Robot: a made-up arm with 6 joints. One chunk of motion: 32 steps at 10 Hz.
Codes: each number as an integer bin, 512 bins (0 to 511) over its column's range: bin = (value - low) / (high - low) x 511, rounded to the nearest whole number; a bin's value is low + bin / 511 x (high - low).
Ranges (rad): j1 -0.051..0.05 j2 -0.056..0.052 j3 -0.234..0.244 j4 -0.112..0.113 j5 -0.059..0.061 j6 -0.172..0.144
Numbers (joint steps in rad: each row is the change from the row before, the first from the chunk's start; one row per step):
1: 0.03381 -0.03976 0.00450 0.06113 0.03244 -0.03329
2: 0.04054 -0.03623 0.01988 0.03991 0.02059 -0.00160
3: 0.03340 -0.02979 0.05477 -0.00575 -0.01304 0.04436
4: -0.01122 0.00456 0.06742 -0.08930 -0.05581 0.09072
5: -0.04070 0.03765 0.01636 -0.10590 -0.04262 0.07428
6: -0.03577 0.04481 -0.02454 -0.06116 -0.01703 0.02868
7: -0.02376 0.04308 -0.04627 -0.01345 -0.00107 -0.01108
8: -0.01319 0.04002 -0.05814 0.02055 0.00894 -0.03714
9: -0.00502 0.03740 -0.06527 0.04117 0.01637 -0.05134
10: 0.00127 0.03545 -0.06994 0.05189 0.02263 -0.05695
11: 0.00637 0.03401 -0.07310 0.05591 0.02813 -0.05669
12: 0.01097 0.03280 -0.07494 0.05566 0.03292 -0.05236
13: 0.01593 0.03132 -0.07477 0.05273 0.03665 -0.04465
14: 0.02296 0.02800 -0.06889 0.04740 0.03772 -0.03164
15: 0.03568 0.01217 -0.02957 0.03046 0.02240 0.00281
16: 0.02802 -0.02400 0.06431 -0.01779 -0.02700 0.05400
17: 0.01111 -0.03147 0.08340 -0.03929 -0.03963 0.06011
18: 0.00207 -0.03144 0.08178 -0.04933 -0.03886 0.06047
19: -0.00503 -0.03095 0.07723 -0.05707 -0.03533 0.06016
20: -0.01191 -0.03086 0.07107 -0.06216 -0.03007 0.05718
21: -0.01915 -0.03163 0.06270 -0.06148 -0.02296 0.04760
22: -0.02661 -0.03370 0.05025 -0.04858 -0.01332 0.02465
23: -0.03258 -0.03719 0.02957 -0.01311 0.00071 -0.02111
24: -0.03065 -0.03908 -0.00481 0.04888 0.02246 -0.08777
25: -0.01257 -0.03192 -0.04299 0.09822 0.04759 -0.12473
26: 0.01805 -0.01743 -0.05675 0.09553 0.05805 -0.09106
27: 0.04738 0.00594 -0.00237 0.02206 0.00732 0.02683
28: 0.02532 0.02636 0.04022 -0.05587 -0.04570 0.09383
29: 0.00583 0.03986 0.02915 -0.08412 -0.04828 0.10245
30: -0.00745 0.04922 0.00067 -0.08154 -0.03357 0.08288
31: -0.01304 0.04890 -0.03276 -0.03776 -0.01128 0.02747
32: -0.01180 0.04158 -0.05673 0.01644 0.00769 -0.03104
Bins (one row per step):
1: 429 77 255 393 389 224
2: 463 94 271 345 339 276
3: 427 124 309 241 196 350
4: 201 287 322 52 14 425
5: 52 443 268 14 70 398
6: 77 477 224 115 179 325
7: 138 469 201 224 247 260
8: 191 454 188 301 289 218
9: 233 442 180 348 321 195
10: 264 433 175 372 348 186
11: 290 426 172 381 371 186
12: 314 420 170 381 391 193
13: 339 413 170 374 407 206
14: 374 397 177 362 412 227
15: 439 323 219 324 347 283
16: 400 151 319 214 136 365
17: 314 116 339 165 82 375
18: 269 116 338 142 86 376
19: 233 119 333 125 101 375
20: 198 119 326 113 123 371
21: 161 115 317 115 153 355
22: 123 106 304 144 195 318
23: 93 89 282 225 254 244
24: 103 80 245 365 347 136
25: 194 114 204 477 454 76
26: 349 182 189 471 498 131
27: 498 293 248 304 282 322
28: 386 390 293 127 57 430
29: 288 454 281 63 46 444
30: 220 498 251 69 108 412
31: 192 496 215 169 203 323
32: 198 462 190 292 284 228

